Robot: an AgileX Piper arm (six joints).
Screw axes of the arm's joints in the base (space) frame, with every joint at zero. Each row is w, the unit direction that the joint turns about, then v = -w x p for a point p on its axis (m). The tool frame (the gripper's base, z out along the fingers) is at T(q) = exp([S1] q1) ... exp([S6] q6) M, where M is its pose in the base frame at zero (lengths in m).
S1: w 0 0 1 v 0 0 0
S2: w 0 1 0 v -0.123 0 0
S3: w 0 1 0 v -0.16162 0 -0.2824
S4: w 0.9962 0 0.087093 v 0 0.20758 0
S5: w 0 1 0 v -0.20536 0 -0.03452
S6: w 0.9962 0 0.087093 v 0 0.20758 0
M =
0.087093 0 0.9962 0.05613
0 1 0 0
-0.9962 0 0.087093 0.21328
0 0 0 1
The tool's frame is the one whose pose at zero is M.
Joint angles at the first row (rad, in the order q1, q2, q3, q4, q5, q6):
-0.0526, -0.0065, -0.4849, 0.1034, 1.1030, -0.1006
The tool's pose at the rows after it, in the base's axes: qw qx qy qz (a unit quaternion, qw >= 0); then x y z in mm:
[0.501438 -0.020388 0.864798 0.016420 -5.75 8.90 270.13]
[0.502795 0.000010 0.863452 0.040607 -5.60 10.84 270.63]
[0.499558 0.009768 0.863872 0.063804 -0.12 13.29 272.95]
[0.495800 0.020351 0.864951 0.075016 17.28 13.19 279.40]
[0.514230 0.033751 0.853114 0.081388 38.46 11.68 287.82]
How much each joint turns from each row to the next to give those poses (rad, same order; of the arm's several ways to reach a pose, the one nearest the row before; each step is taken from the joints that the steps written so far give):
0.0000, 0.0001, 0.0000, 0.0025, 0.0000, 0.0076
-0.0001, 0.0000, 0.0000, 0.0244, -0.0038, 0.0484
0.0001, 0.0302, 0.0000, 0.0362, -0.0236, 0.0197
-0.0001, 0.0911, -0.0022, 0.0191, -0.0809, 0.0068
0.0001, 0.0939, -0.0001, 0.0147, -0.1376, 0.0041

